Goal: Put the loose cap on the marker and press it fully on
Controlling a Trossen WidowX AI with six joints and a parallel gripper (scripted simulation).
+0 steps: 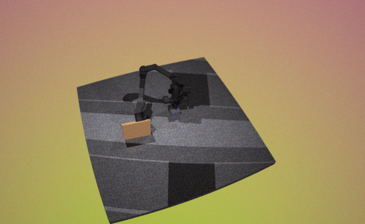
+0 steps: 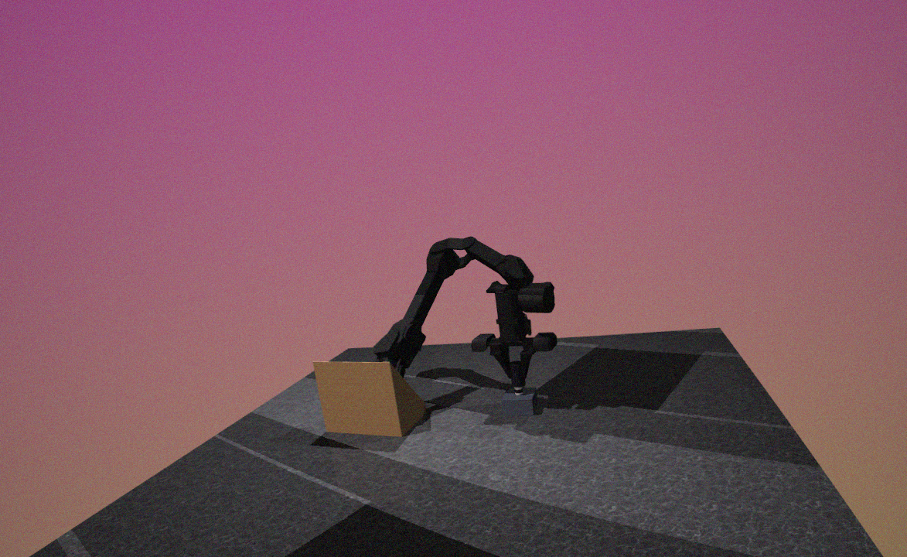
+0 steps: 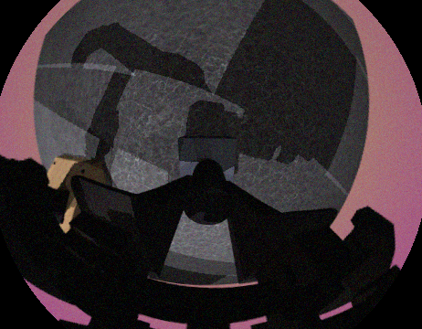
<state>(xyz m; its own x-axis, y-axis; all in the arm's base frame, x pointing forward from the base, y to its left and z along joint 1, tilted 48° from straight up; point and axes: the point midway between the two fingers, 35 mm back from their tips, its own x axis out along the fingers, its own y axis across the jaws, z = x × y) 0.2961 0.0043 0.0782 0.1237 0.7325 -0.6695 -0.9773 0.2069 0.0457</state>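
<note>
Now: gripper tip 1 cm below the dark marker cap. Round my gripper tip: grey holder block: 6 cm below.
</note>
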